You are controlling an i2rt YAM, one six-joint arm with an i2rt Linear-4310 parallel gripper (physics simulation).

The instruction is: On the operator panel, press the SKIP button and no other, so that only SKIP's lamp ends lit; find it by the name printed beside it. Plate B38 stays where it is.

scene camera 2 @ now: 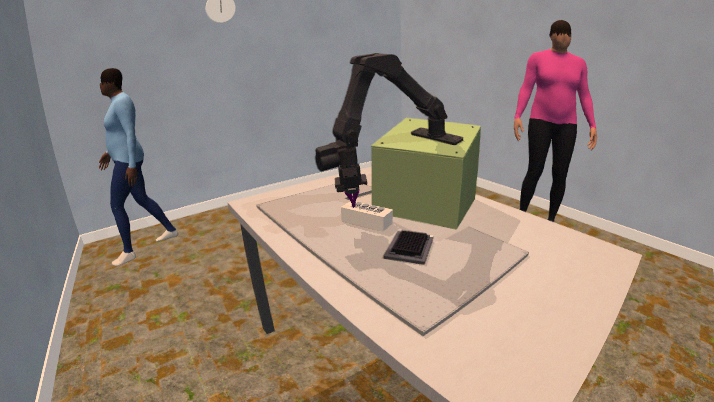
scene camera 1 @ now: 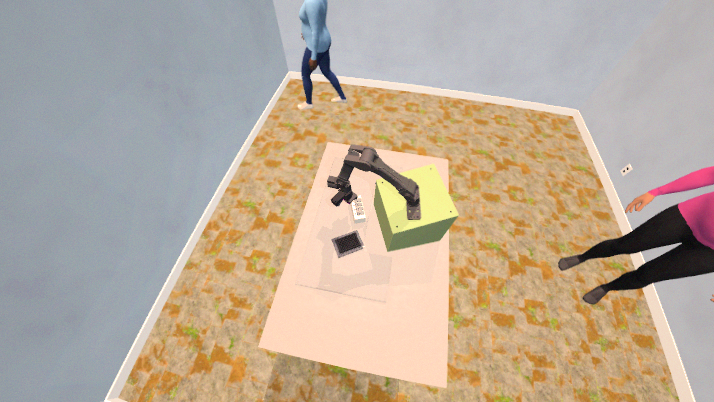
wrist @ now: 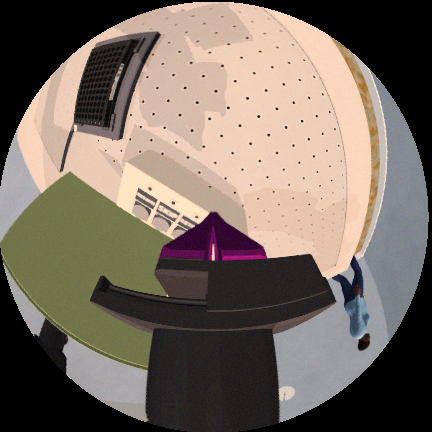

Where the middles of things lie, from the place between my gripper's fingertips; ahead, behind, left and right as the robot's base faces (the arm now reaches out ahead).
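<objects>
Cream operator panel [wrist: 165, 188]: my hand is 4 cm above it, 5 cm past it and 1 cm to the right of it.
</objects>
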